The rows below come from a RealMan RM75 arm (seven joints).
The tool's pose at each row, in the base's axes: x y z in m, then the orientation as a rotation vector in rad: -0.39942, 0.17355, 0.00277, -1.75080, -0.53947, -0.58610; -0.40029, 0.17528, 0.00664, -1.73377, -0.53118, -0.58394; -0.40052, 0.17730, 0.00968, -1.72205, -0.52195, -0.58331; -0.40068, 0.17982, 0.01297, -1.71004, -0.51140, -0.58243; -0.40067, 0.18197, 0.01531, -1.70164, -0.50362, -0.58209; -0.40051, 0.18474, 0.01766, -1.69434, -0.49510, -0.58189; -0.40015, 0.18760, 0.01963, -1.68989, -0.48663, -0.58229; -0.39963, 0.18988, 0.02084, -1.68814, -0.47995, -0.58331; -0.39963, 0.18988, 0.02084, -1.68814, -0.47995, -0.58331; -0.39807, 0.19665, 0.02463, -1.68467, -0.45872, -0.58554; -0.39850, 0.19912, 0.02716, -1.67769, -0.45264, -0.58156; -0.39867, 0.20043, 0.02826, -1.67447, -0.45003, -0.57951; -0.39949, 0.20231, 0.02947, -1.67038, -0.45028, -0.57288; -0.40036, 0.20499, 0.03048, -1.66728, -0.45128, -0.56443; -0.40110, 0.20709, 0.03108, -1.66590, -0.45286, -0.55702; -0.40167, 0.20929, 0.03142, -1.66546, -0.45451, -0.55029
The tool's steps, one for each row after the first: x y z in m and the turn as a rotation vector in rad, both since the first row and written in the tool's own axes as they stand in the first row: 0.00189, -0.00382, 0.00073, 0.01558, 0.00896, 0.00588; 0.00377, -0.00670, 0.00199, 0.02569, 0.01753, 0.01187; 0.00588, -0.00984, 0.00369, 0.03602, 0.02676, 0.01888; 0.00750, -0.01207, 0.00526, 0.04310, 0.03361, 0.02392; 0.00928, -0.01437, 0.00744, 0.04904, 0.04056, 0.02946; 0.01098, -0.01629, 0.00982, 0.05217, 0.04687, 0.03480; 0.01228, -0.01740, 0.01182, 0.05277, 0.05165, 0.03873; 0.01228, -0.01740, 0.01182, 0.05277, 0.05165, 0.03873; 0.01628, -0.02084, 0.01772, 0.05306, 0.06550, 0.05187; 0.01770, -0.02358, 0.01950, 0.06017, 0.06881, 0.05784; 0.01834, -0.02481, 0.02051, 0.06354, 0.07011, 0.06058; 0.01859, -0.02667, 0.02198, 0.06957, 0.06744, 0.06381; 0.01872, -0.02861, 0.02426, 0.07540, 0.06291, 0.06757; 0.01865, -0.03002, 0.02608, 0.07934, 0.05808, 0.07045; 0.01856, -0.03116, 0.02807, 0.08220, 0.05328, 0.07297
